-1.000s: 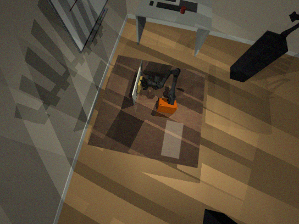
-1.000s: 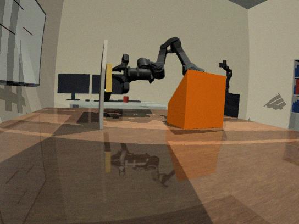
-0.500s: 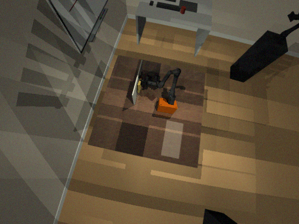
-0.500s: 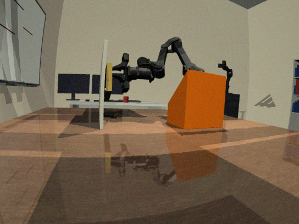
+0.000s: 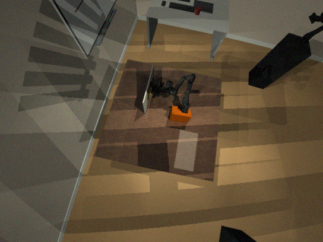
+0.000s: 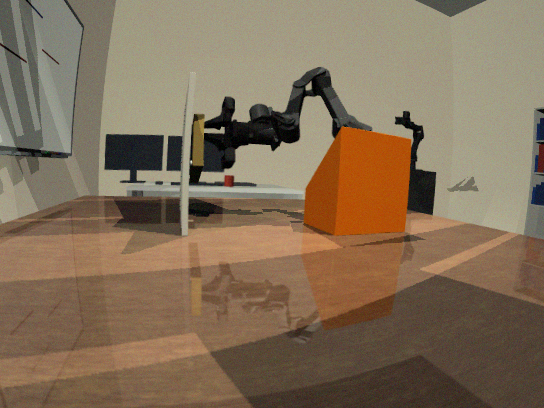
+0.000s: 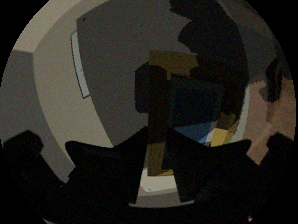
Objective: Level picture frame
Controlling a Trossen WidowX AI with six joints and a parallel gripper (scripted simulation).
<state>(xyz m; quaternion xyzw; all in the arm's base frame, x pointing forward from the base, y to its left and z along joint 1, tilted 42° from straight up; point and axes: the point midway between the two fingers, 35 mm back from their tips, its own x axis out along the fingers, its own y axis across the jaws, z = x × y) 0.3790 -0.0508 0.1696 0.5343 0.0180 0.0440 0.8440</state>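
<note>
The picture frame is 50 mm below my gripper tip and 10 mm to the left of it. The rest, counted from my gripper tip: wall panel (70 mm below, 20 mm ahead).
</note>
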